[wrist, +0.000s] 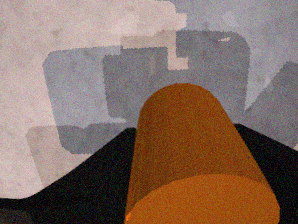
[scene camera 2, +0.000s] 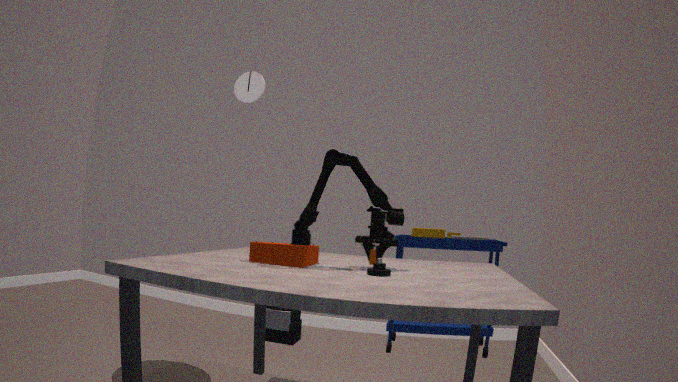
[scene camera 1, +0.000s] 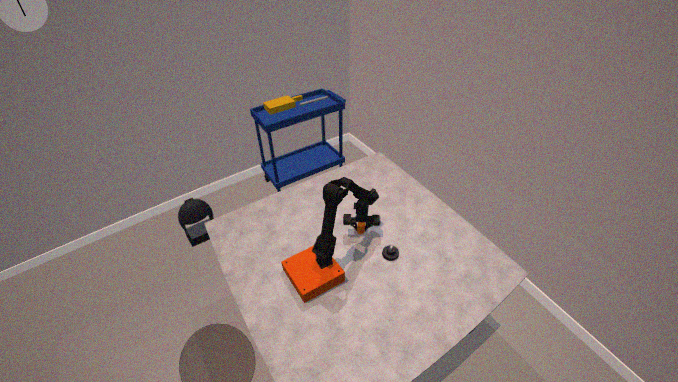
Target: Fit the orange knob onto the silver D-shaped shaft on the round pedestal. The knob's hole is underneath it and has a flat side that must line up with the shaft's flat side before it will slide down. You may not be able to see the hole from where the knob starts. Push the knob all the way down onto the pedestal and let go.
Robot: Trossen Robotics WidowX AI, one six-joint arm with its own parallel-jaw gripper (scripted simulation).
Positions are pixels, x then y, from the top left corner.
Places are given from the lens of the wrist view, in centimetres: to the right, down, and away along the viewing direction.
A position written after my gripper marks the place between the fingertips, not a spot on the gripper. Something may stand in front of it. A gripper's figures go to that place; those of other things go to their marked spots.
my gripper (wrist: 183, 135): 2, 1, 10
orange knob (wrist: 188, 155): 1, 1, 5
